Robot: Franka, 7 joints.
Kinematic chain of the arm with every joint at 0, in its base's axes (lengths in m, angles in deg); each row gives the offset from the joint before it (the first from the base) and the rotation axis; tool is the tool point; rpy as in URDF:
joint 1: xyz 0 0 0.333 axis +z
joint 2: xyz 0 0 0 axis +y
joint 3: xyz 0 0 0.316 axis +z
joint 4: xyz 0.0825 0 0 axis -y
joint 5: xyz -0.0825 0 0.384 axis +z
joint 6: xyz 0 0 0 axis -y
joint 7: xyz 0.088 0 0 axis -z
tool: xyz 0 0 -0.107 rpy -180 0 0
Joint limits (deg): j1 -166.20..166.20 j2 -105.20..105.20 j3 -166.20..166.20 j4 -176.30..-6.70 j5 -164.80..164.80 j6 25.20..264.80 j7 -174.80..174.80
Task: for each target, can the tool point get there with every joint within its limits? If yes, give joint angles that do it. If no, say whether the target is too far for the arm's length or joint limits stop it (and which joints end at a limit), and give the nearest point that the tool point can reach.
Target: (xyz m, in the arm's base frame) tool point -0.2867 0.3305 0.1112
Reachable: yes | joints -2.79 -53.83 124.72 -120.56 -119.09 210.64 5.32
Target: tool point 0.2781 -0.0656 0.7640
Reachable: yes | joints 25.79 -61.10 -21.53 -134.03 -77.28 144.93 85.59
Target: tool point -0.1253 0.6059 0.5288
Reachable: yes | joints -25.67 -5.40 125.87 -111.90 0.47 154.57 -89.68
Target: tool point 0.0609 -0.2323 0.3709
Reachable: yes | joints -35.95 -35.90 -16.76 -160.41 134.75 218.14 -72.95
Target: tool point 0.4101 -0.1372 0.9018
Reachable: yes | joints 116.09 -82.45 -31.53 -92.51 90.63 135.81 -88.49
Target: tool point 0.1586 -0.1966 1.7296
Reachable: no: too far | nearest point 0.0959 -0.1188 1.1772 | short by 0.561 m
